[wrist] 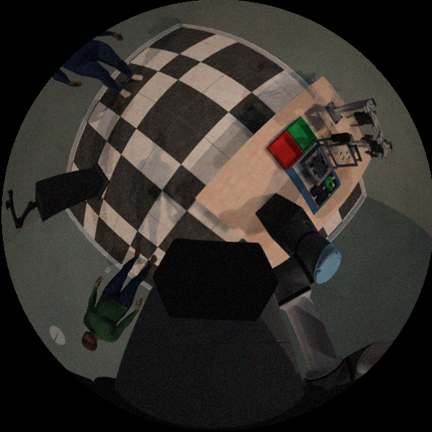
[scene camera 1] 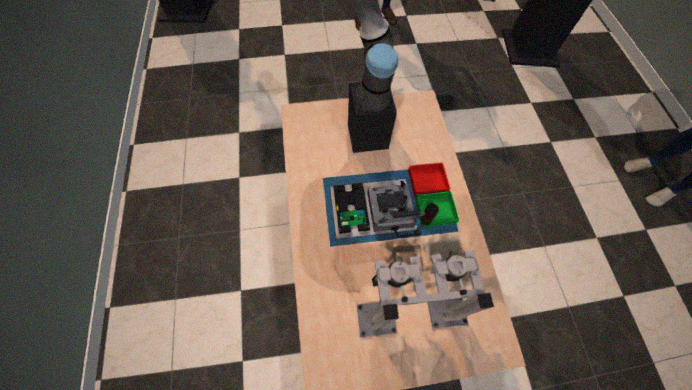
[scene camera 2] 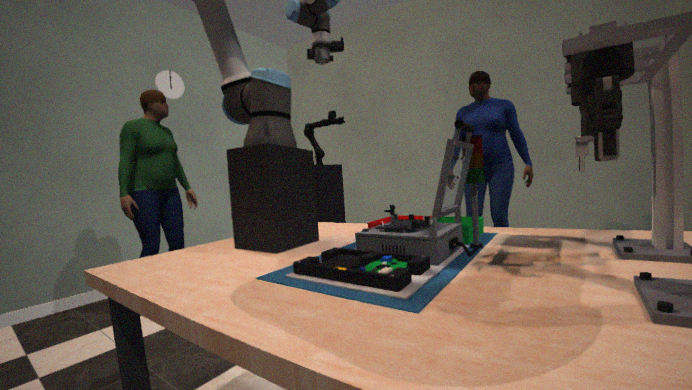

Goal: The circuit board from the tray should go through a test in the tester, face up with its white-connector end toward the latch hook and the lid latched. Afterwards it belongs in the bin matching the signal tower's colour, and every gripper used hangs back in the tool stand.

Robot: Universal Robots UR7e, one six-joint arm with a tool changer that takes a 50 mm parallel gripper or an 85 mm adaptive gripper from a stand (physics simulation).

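Places are measured from the arm's base along level axes (x ahead, y left, z up), in millimetres.
Where they show: hand at its tool point: (scene camera 2: 321, 61); arm's base at its link origin: (scene camera 1: 372, 97) (scene camera 2: 270, 149).
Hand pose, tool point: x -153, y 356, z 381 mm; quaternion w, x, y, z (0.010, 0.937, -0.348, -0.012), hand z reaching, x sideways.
Things, the pixels of their centre, and the offset from my tool point. "pt": a spot on its surface instead. Level surfaces: height alone.
- green circuit board at the middle of its body: (scene camera 2: 384, 265) (scene camera 1: 352, 217) dx +598, dy -415, dz -636 mm
- signal tower at a spot on its surface: (scene camera 2: 476, 160) pt dx +661, dy -149, dz -457 mm
- red bin at the middle of its body: (scene camera 2: 401, 226) (scene camera 1: 428, 179) dx +392, dy -74, dz -634 mm
- green bin at the middle of its body: (scene camera 2: 450, 228) (scene camera 1: 436, 209) dx +540, dy -49, dz -634 mm
- blue mat at its surface level: dz -656 mm
The green circuit board (scene camera 1: 353, 218) (scene camera 2: 387, 266) (wrist: 329, 183) lies in the black tray (scene camera 1: 350, 192) (scene camera 2: 350, 276). The grey tester (scene camera 1: 378, 221) (scene camera 2: 400, 247) stands beside the tray, its lid frame (scene camera 2: 445, 180) raised. The signal tower (scene camera 1: 430, 212) (scene camera 2: 476, 160) shows dim red, amber and green segments; I cannot tell which is lit. A red bin (scene camera 1: 429, 178) (wrist: 286, 151) and a green bin (scene camera 1: 445, 212) (wrist: 302, 134) stand beside the tester. Two grippers hang in the tool stand (scene camera 1: 420, 300) (scene camera 2: 667, 120); their finger openings are unclear. The arm's wrist (scene camera 2: 322, 52) is high up, with no gripper on it.
The arm's black pedestal (scene camera 1: 372, 125) (scene camera 2: 272, 197) stands on the table behind the blue mat (scene camera 1: 329, 210) (scene camera 2: 400, 302). The stand's uprights rise from base plates (scene camera 1: 367, 325) at the table's other end. Two people and another black pedestal (scene camera 2: 331, 192) are beyond the table.
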